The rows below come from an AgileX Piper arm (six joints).
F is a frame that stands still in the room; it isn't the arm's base.
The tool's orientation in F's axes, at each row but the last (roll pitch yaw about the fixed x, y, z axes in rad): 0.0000, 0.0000, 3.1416; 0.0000, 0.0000, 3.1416; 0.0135, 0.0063, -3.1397; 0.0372, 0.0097, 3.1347; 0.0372, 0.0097, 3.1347; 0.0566, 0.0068, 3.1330; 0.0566, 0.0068, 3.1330; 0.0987, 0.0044, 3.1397; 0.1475, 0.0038, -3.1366; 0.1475, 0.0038, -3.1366; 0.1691, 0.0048, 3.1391; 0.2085, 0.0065, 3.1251
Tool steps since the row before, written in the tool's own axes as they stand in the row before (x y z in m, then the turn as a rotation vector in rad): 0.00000, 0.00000, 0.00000, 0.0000, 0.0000, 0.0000; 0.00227, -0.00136, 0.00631, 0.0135, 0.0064, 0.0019; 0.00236, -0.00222, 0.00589, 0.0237, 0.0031, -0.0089; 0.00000, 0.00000, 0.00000, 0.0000, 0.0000, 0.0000; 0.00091, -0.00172, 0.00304, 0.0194, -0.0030, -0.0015; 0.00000, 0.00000, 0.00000, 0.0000, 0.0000, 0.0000; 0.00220, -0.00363, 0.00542, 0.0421, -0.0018, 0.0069; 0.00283, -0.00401, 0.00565, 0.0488, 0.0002, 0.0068; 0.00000, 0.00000, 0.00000, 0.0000, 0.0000, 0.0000; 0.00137, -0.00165, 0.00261, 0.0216, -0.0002, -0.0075; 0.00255, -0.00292, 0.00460, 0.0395, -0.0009, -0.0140; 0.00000, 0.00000, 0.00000, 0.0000, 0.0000, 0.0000
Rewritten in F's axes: 0.00000, 0.00000, 0.00000, 0.0000, 0.0000, 0.0000; -0.00227, 0.00136, 0.00631, -0.0135, -0.0064, 0.0019; -0.00240, 0.00229, 0.00584, -0.0236, -0.0033, -0.0090; 0.00000, 0.00000, 0.00000, 0.0000, 0.0000, 0.0000; -0.00093, 0.00184, 0.00296, -0.0194, 0.0031, -0.0018; 0.00000, 0.00000, 0.00000, 0.0000, 0.0000, 0.0000; -0.00220, 0.00395, 0.00519, -0.0421, 0.0025, 0.0065; -0.00284, 0.00455, 0.00521, -0.0488, 0.0006, 0.0066; 0.00000, 0.00000, 0.00000, 0.0000, 0.0000, 0.0000; -0.00139, 0.00201, 0.00233, -0.0216, -0.0010, -0.0075; -0.00256, 0.00366, 0.00403, -0.0394, -0.0014, -0.0141; 0.00000, 0.00000, 0.00000, 0.0000, 0.0000, 0.0000
